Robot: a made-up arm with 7 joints. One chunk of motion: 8 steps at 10 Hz.
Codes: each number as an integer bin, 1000 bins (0 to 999) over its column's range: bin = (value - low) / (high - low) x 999, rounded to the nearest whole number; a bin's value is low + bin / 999 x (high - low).
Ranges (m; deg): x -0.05..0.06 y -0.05..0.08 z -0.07..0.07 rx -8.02..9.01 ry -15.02..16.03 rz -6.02..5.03
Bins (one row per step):
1: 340 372 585 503 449 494
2: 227 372 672 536 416 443
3: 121 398 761 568 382 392
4: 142 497 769 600 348 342
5: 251 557 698 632 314 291
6: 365 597 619 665 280 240
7: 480 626 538 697 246 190
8: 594 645 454 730 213 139
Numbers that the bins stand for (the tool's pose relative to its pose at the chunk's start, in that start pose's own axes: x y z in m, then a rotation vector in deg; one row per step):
1: -0.0126 -0.0016 0.0120 0.55 -1.06 -0.56
2: -0.0250 -0.0016 0.0242 1.12 -2.09 -1.12
3: -0.0367 0.0018 0.0366 1.66 -3.15 -1.68
4: -0.0344 0.0147 0.0378 2.21 -4.20 -2.24
5: -0.0224 0.0225 0.0278 2.75 -5.26 -2.80
6: -0.0098 0.0277 0.0167 3.32 -6.32 -3.37
7: 0.0029 0.0315 0.0054 3.86 -7.37 -3.92
8: 0.0154 0.0339 -0.0064 4.42 -8.40 -4.48

